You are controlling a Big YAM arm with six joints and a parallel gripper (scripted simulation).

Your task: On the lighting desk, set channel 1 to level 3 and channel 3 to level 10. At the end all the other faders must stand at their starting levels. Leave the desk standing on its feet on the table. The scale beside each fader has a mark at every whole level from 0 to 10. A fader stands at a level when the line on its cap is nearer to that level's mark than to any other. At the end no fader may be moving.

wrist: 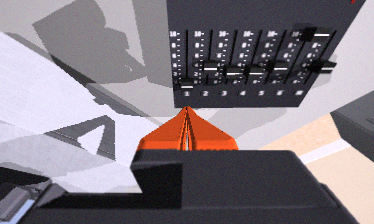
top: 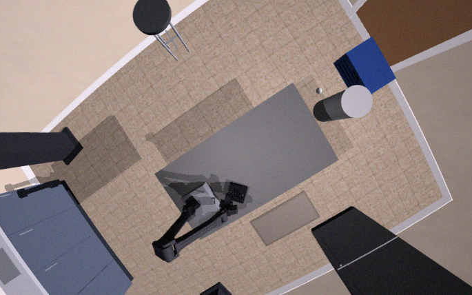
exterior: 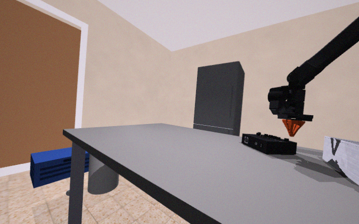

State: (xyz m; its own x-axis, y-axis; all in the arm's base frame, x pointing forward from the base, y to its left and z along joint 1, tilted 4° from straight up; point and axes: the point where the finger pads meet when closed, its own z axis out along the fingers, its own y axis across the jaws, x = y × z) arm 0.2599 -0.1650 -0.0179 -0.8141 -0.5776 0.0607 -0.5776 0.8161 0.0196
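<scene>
Now: hand 2 cm short of the channel 1 fader cap, 2 cm above it and 1 cm to the right of it. The rest, counted from my hand: channel 3 cap (6 cm ahead, 2 cm below, 1 cm to the right).
</scene>
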